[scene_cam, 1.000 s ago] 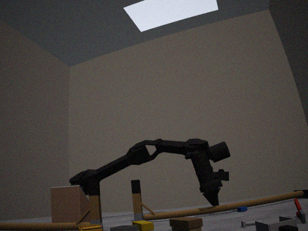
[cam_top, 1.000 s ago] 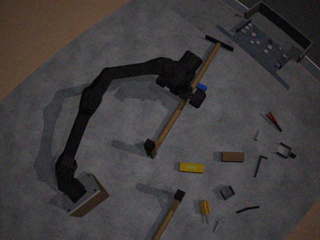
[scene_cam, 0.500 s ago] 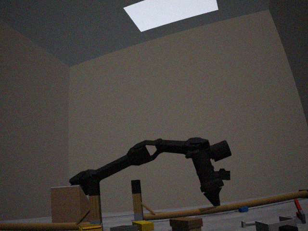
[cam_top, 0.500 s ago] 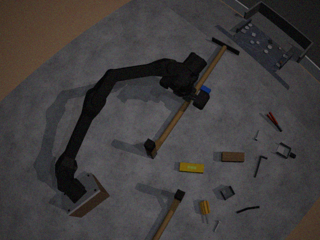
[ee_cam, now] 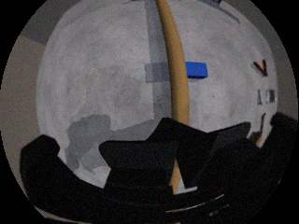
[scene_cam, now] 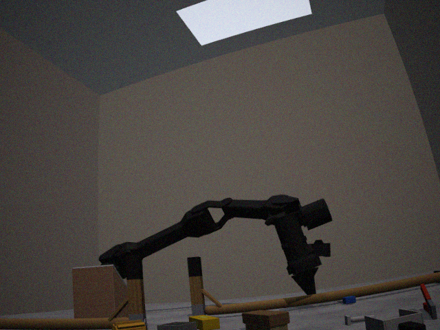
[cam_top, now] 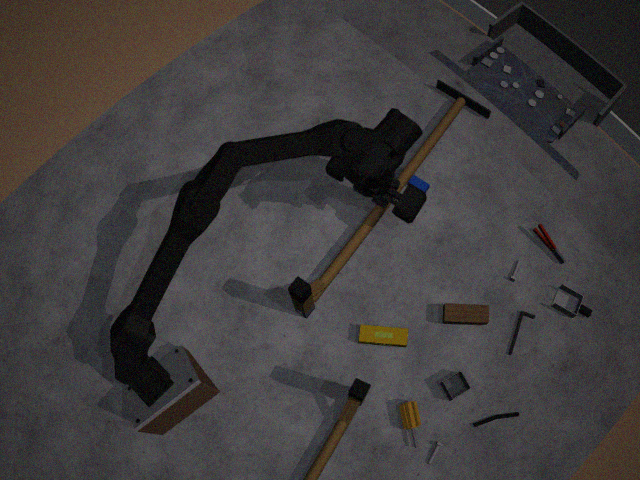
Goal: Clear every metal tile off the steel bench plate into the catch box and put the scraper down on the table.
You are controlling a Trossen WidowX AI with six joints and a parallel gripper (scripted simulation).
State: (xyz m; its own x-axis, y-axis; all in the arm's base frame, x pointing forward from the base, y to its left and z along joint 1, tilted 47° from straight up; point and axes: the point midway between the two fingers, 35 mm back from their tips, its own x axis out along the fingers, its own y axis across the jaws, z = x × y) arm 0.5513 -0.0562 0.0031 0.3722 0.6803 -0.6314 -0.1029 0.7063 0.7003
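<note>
The long scraper lies 50 mm above my gripper tip, 20 mm to the right of it and 20 mm ahead of it. From my gripper tip the other things lie so: grey box: 350 mm to the right, 200 mm behind, 10 mm below; then yellow block: 220 mm behind, 190 mm to the right; then hex key: 380 mm to the right, 20 mm behind, 10 mm below.
</note>
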